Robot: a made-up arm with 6 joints. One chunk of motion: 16 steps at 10 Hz.
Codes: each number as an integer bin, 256 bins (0 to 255) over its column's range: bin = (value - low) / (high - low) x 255, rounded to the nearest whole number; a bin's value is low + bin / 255 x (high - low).
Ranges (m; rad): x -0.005..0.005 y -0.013..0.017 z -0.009..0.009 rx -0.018..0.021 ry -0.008..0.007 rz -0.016..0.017
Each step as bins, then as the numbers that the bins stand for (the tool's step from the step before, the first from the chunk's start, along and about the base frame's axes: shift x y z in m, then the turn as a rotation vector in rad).
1 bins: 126 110 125 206 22 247
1 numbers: -0.00006 -0.00006 -0.00018 0.01351 -0.00671 0.01596
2 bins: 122 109 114 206 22 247
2 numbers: -0.00022 -0.00018 -0.00095 0.01351 -0.00671 0.01596
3 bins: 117 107 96 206 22 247
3 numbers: -0.00041 -0.00041 -0.00222 0.01351 -0.00671 0.01596
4 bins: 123 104 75 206 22 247
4 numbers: -0.00018 -0.00076 -0.00371 0.01351 -0.00671 0.01596
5 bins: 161 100 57 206 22 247
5 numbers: 0.00131 -0.00124 -0.00498 0.01351 -0.00671 0.01596
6 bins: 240 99 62 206 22 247
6 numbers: 0.00441 -0.00135 -0.00462 0.01351 -0.00671 0.01596
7 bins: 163 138 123 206 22 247
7 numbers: 0.00139 0.00324 -0.00032 0.01351 -0.00671 0.01596
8 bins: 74 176 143 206 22 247
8 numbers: -0.00210 0.00771 0.00109 0.01351 -0.00671 0.01596
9 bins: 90 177 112 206 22 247
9 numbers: -0.00147 0.00782 -0.00109 0.01351 -0.00671 0.01596
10 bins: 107 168 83 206 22 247
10 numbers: -0.00080 0.00676 -0.00314 0.01351 -0.00671 0.01596
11 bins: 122 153 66 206 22 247
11 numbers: -0.00022 0.00500 -0.00434 0.01351 -0.00671 0.01596
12 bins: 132 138 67 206 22 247
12 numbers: 0.00018 0.00324 -0.00427 0.01351 -0.00671 0.01596
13 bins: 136 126 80 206 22 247
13 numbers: 0.00033 0.00182 -0.00335 0.01351 -0.00671 0.01596
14 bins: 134 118 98 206 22 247
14 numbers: 0.00025 0.00088 -0.00208 0.01351 -0.00671 0.01596
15 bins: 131 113 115 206 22 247
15 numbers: 0.00014 0.00029 -0.00088 0.01351 -0.00671 0.01596
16 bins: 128 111 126 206 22 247
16 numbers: 0.00002 0.00006 -0.00011 0.01351 -0.00671 0.01596
